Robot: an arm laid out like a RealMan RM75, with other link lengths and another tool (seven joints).
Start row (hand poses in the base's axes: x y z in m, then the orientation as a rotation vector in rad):
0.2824, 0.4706, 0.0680, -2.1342, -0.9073, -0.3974
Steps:
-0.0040, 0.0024, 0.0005, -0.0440, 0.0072, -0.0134
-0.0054, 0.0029, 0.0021, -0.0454, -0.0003, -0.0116
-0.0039, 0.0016, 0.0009, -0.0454, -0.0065, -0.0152
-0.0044, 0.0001, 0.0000, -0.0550, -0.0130, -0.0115
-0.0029, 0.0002, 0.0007, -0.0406, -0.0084, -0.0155
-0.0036, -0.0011, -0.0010, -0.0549, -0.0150, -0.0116
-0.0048, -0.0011, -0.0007, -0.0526, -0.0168, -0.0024
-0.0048, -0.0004, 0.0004, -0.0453, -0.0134, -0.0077
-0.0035, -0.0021, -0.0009, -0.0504, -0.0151, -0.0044
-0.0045, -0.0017, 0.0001, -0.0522, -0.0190, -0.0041
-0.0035, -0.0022, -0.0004, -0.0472, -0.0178, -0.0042
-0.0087, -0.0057, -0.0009, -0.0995, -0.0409, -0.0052
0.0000, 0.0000, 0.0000, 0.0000, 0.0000, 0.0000
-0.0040, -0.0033, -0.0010, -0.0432, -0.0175, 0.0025
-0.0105, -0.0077, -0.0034, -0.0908, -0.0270, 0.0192
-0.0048, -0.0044, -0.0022, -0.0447, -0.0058, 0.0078
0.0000, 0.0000, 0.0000, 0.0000, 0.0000, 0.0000
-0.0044, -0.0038, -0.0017, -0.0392, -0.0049, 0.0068
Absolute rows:
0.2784, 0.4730, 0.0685, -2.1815, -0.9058, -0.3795
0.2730, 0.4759, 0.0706, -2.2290, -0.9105, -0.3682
0.2691, 0.4775, 0.0715, -2.2785, -0.9142, -0.3653
0.2647, 0.4776, 0.0715, -2.3349, -0.9286, -0.3646
0.2618, 0.4778, 0.0722, -2.3803, -0.9305, -0.3653
0.2582, 0.4767, 0.0712, -2.4368, -0.9453, -0.3670
0.2534, 0.4756, 0.0705, -2.4862, -0.9708, -0.3684
0.2486, 0.4752, 0.0709, -2.5319, -0.9856, -0.3699
0.2451, 0.4731, 0.0700, -2.5803, -1.0072, -0.3704
0.2406, 0.4714, 0.0701, -2.6304, -1.0314, -0.3752
0.2371, 0.4692, 0.0697, -2.6760, -1.0530, -0.3804
0.2284, 0.4635, 0.0688, -2.7699, -1.1046, -0.3953
0.2284, 0.4635, 0.0688, -2.7699, -1.1046, -0.3953
0.2244, 0.4602, 0.0678, -2.8073, -1.1337, -0.4008
0.2139, 0.4525, 0.0644, 2.8681, 1.2107, 0.3957
0.2091, 0.4481, 0.0622, 2.8237, 1.2142, 0.3719
0.2091, 0.4481, 0.0622, 2.8237, 1.2142, 0.3719
0.2047, 0.4443, 0.0605, 2.7848, 1.2167, 0.3512

